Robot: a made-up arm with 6 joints. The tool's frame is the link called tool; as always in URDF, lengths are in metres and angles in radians. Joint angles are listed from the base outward. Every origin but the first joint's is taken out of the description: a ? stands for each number. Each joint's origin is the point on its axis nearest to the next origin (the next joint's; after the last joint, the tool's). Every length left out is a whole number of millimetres.
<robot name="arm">
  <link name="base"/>
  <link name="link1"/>
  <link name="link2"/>
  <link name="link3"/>
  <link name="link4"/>
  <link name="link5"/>
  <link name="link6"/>
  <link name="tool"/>
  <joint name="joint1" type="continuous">
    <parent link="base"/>
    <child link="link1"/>
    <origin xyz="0 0 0.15" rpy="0 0 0"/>
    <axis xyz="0 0 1"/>
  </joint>
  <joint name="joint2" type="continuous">
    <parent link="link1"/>
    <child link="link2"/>
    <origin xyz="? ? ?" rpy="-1.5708 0 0"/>
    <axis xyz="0 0 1"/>
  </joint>
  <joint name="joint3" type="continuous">
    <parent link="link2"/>
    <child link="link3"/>
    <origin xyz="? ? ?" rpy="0 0 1.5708"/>
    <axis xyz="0 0 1"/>
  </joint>
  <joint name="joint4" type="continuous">
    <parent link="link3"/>
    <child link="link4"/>
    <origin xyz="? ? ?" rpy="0 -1.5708 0"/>
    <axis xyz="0 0 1"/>
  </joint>
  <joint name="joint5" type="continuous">
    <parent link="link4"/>
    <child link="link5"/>
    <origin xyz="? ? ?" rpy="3.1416 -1.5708 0"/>
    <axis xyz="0 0 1"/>
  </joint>
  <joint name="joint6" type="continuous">
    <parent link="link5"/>
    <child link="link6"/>
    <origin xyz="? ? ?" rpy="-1.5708 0 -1.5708"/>
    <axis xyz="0 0 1"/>
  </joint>
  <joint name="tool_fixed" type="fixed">
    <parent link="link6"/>
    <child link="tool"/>
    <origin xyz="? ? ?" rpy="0 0 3.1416"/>
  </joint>
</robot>
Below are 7 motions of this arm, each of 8 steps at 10 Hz.
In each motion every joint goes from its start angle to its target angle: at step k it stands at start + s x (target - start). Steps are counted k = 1, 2, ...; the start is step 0. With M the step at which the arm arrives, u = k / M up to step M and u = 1 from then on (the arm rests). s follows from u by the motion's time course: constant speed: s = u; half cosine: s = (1 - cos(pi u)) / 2; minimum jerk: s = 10 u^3 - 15 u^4 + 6 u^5.
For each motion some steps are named. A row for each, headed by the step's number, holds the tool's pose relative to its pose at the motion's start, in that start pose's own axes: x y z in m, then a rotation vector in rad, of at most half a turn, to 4 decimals.
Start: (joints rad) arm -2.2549 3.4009 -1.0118 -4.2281 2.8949 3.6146
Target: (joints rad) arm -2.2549 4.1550 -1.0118 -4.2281 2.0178 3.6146
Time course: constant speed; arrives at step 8
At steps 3, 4, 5, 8:
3: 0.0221 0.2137 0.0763 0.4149 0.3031 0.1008
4: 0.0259 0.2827 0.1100 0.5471 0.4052 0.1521
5: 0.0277 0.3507 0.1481 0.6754 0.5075 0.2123
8: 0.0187 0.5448 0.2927 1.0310 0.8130 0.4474

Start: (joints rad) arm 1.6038 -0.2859 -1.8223 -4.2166 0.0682 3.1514
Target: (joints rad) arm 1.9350 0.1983 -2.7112 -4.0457 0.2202 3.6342
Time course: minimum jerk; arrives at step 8
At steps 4, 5, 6, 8:
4: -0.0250 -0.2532 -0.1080 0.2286 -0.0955 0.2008
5: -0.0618 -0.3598 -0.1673 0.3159 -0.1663 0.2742
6: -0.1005 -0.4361 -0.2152 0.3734 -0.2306 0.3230
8: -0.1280 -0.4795 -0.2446 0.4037 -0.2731 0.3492

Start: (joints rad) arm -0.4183 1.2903 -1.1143 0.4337 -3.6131 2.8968
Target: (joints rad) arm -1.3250 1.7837 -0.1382 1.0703 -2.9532 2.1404
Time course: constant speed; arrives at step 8
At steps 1, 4, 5, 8:
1: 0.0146 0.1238 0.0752 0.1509 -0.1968 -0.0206
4: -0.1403 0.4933 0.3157 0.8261 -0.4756 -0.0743
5: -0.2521 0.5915 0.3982 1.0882 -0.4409 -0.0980
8: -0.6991 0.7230 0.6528 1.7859 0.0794 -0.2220

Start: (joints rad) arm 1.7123 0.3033 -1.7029 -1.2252 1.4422 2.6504
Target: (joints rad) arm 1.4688 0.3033 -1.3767 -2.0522 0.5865 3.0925
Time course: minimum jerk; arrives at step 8
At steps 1, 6, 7, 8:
1: 0.0034 -0.0012 -0.0011 -0.0188 0.0077 -0.0009
6: 0.1889 -0.1637 -0.1325 -0.8093 0.7207 -0.3180
7: 0.2025 -0.1941 -0.1482 -0.8523 0.8095 -0.3812
8: 0.2048 -0.2000 -0.1510 -0.8593 0.8258 -0.3934

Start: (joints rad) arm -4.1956 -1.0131 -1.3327 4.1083 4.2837 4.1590
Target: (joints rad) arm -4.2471 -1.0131 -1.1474 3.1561 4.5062 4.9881
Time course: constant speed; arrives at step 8
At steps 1, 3, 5, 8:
1: -0.0270 -0.0085 0.0130 0.0388 -0.0913 0.1638
3: -0.0785 -0.0297 0.0347 0.0970 -0.2912 0.4747
5: -0.1257 -0.0549 0.0504 0.1262 -0.5147 0.7577
8: -0.1857 -0.0949 0.0625 0.1056 -0.8916 1.1122

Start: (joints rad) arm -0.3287 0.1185 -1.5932 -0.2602 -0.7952 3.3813
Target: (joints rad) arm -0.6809 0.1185 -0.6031 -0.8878 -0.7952 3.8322
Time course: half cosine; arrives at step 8
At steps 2, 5, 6, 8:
2: -0.0999 -0.0647 -0.0823 0.0981 -0.1551 0.0614
5: -0.3173 -0.2820 -0.5227 0.4841 -0.7543 0.2965
6: -0.3282 -0.3220 -0.6803 0.6003 -0.9415 0.3630
8: -0.3163 -0.3427 -0.8256 0.7038 -1.1147 0.4194

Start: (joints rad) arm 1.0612 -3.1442 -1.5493 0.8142 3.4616 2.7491
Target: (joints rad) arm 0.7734 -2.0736 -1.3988 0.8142 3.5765 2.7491
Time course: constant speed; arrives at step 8
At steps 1, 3, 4, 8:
1: 0.0252 0.0995 0.0354 0.1532 -0.0373 -0.0468
3: 0.0934 0.2738 0.1467 0.4517 -0.1158 -0.1610
4: 0.1363 0.3438 0.2196 0.5964 -0.1575 -0.2281
8: 0.3539 0.4682 0.5786 1.1366 -0.3473 -0.5591

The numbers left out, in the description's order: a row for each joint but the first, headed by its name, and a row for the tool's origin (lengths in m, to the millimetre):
joint2: 0 0.047 0
joint3: 0 -0.388 0
joint4: -0.782 0 0
joint5: 0 0 0
joint6: 0.162 0 0
tool: 0 0 0

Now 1 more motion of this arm.
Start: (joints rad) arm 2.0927 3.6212 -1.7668 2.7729 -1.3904 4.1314
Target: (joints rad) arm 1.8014 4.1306 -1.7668 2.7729 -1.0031 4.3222
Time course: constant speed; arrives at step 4
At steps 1, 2, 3, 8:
1: 0.0419 -0.0627 0.0823 0.0290 0.0417 0.0709
2: 0.0975 -0.1281 0.1511 0.0553 0.0871 0.1431
3: 0.1659 -0.1932 0.2047 0.0791 0.1362 0.2173
8: 0.2453 -0.2552 0.2420 0.1005 0.1886 0.2938

